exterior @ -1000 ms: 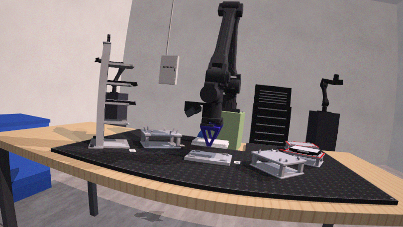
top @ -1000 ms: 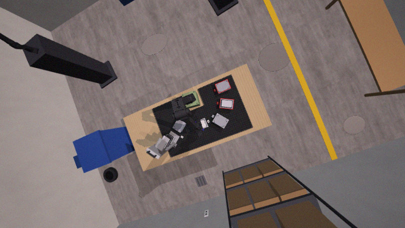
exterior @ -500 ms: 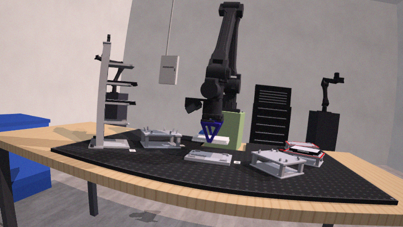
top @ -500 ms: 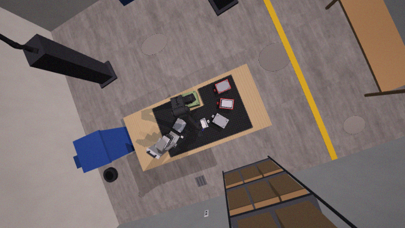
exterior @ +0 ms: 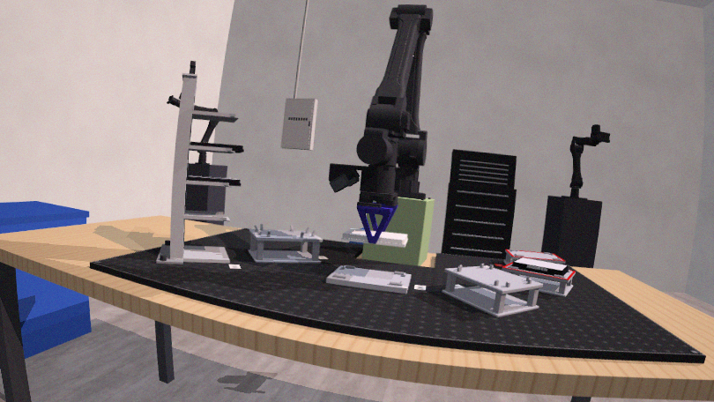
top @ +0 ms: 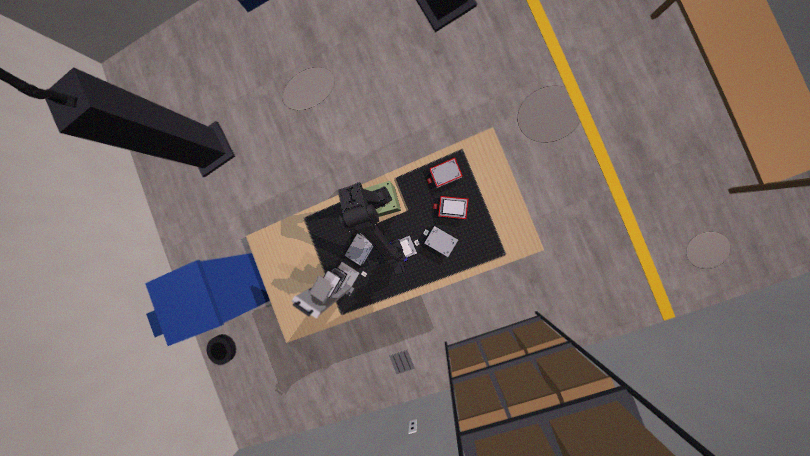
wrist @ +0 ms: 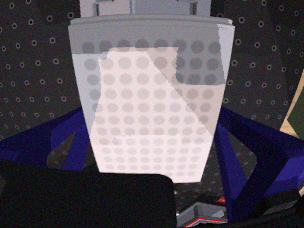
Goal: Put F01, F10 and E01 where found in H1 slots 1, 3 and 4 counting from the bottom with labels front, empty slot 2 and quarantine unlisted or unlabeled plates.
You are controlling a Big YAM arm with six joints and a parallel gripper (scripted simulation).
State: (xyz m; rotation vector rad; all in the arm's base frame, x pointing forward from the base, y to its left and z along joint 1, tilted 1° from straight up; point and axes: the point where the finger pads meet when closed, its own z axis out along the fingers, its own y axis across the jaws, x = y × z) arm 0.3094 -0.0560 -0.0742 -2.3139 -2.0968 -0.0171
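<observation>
The regrip nest RG is 23 cm to the right of my hand, 12 cm behind it and 4 cm below it. Also, from my hand: white well plate: right at my hand; then A1 corner mark: 9 cm below, 7 cm to the left, 7 cm ahead; then flat grey nest: 9 cm below.
</observation>
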